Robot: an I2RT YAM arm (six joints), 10 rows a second.
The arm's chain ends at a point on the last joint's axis. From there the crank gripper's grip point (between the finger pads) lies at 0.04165 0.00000 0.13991 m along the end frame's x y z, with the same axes.
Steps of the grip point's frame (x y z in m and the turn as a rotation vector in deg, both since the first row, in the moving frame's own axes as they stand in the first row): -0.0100, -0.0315, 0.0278, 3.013, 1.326, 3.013; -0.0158, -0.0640, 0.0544, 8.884, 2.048, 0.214; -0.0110, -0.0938, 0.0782, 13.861, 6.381, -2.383; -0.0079, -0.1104, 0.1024, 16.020, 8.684, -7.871; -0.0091, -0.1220, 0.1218, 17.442, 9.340, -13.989; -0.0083, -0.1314, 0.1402, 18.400, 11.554, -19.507; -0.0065, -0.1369, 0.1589, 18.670, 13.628, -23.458; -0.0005, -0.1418, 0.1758, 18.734, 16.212, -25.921; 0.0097, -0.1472, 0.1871, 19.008, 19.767, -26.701; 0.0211, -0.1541, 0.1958, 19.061, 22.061, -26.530
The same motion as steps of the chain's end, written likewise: -0.0134, -0.0264, 0.0289, 3.013, 1.326, 3.013; -0.0208, -0.0427, 0.0576, 8.884, 2.048, 0.214; -0.0254, -0.0589, 0.0879, 13.861, 6.381, -2.383; -0.0252, -0.0659, 0.1164, 16.020, 8.684, -7.871; -0.0243, -0.0691, 0.1381, 17.442, 9.340, -13.989; -0.0246, -0.0714, 0.1603, 18.400, 11.554, -19.507; -0.0244, -0.0726, 0.1820, 18.670, 13.628, -23.458; -0.0218, -0.0745, 0.2025, 18.734, 16.212, -25.921; -0.0179, -0.0776, 0.2190, 19.008, 19.767, -26.701; -0.0110, -0.0839, 0.2311, 19.061, 22.061, -26.530
